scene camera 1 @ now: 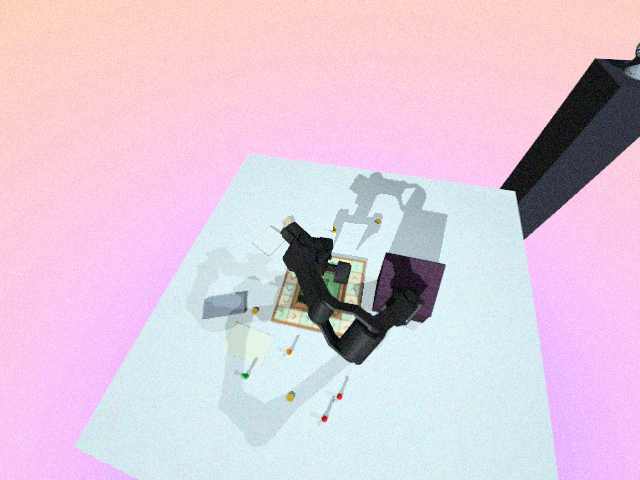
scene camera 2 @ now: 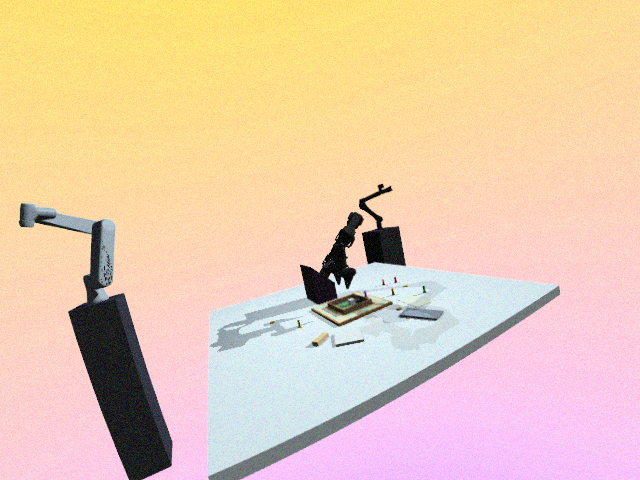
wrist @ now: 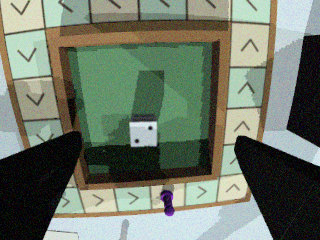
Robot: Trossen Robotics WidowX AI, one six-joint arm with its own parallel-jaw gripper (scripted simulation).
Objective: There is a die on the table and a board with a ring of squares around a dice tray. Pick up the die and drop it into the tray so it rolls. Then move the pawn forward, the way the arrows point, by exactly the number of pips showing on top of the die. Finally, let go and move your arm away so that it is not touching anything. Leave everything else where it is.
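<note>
Scene camera 1 shows the gripper [scene camera 1: 322, 276], open and holding nothing, and a grey slab [scene camera 1: 213, 307]. The wrist view shows the gripper [wrist: 160, 141], a white die [wrist: 142, 128] and a green dice tray [wrist: 173, 80]; the grey slab is out of frame in the wrist view.
</note>
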